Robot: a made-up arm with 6 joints. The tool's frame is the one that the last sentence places. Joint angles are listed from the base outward.
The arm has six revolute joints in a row. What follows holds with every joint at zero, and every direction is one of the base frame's. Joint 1 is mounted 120.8 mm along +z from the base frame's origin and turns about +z. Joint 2 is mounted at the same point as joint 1 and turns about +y. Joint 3 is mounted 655.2 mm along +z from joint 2 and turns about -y. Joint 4 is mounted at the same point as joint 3 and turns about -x. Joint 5 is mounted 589.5 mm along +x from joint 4 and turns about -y. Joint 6 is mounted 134.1 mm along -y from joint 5 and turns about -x. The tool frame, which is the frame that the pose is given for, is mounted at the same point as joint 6; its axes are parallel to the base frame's.
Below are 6 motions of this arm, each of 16 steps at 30 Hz.
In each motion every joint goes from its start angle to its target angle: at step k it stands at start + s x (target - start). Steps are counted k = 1, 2, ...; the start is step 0. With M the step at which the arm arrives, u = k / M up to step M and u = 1 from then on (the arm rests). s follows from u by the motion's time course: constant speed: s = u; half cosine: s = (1 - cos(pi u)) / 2; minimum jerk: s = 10 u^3 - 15 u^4 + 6 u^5.
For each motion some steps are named. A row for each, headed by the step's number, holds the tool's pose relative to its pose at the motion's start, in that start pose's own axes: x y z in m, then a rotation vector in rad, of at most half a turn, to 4 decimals.
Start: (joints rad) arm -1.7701 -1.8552 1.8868 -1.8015 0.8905 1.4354
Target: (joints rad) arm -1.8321 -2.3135 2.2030 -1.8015 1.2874 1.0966
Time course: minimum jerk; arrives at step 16
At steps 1, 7, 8, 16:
1: -0.0001 0.0009 0.0015 0.0021 -0.0010 -0.0002
7: -0.0472 0.1232 0.2636 0.3740 -0.1595 -0.0355
8: -0.0694 0.1485 0.3458 0.4919 -0.2011 -0.0440
16: -0.2007 0.1893 0.6987 1.0203 -0.3430 -0.0717

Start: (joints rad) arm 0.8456 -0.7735 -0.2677 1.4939 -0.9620 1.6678
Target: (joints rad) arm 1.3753 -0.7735 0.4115 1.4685 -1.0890 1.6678
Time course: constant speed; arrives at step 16
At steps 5, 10, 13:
5: -0.0151 0.0479 -0.1164 0.2236 0.0362 -0.1099
10: -0.0100 0.1288 -0.2165 0.4611 0.0365 -0.2055
13: 0.0068 0.1898 -0.2651 0.6080 0.0193 -0.2550

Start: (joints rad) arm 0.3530 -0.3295 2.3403 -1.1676 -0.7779 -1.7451
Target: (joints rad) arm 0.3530 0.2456 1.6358 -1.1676 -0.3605 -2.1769
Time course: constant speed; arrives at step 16
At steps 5, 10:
5: -0.0491 -0.1612 0.3053 0.3743 -0.2776 0.0396
10: -0.1823 -0.3767 0.5537 0.7038 -0.5839 0.1177

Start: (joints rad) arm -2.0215 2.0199 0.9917 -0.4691 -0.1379 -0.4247
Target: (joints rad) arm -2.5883 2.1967 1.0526 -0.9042 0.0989 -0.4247
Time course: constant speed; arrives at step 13
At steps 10, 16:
10: -0.0073 -0.3688 0.0460 0.7276 -0.2856 -0.0791
16: -0.0165 -0.4665 0.0269 0.9428 -0.3830 -0.1187

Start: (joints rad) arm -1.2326 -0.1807 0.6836 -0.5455 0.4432 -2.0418
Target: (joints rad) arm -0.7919 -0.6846 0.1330 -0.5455 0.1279 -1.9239
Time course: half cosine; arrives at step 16
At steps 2, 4, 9, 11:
2: -0.0071 0.0016 -0.0089 0.0106 -0.0067 -0.0181
4: -0.0280 0.0079 -0.0327 0.0407 -0.0243 -0.0704
9: -0.1258 0.0554 -0.1053 0.1627 -0.0740 -0.2976
11: -0.1687 0.0811 -0.1208 0.2101 -0.0829 -0.3918

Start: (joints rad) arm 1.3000 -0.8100 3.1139 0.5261 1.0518 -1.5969
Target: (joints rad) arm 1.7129 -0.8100 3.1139 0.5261 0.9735 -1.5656
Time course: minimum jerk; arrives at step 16
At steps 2, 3, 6, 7, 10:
2: -0.0023 -0.0005 0.0051 -0.0064 0.0019 -0.0037
3: -0.0070 -0.0015 0.0156 -0.0193 0.0059 -0.0111
6: -0.0382 -0.0043 0.0890 -0.1092 0.0325 -0.0627
7: -0.0524 -0.0031 0.1245 -0.1526 0.0450 -0.0874
10: -0.0937 0.0113 0.2362 -0.2893 0.0823 -0.1643

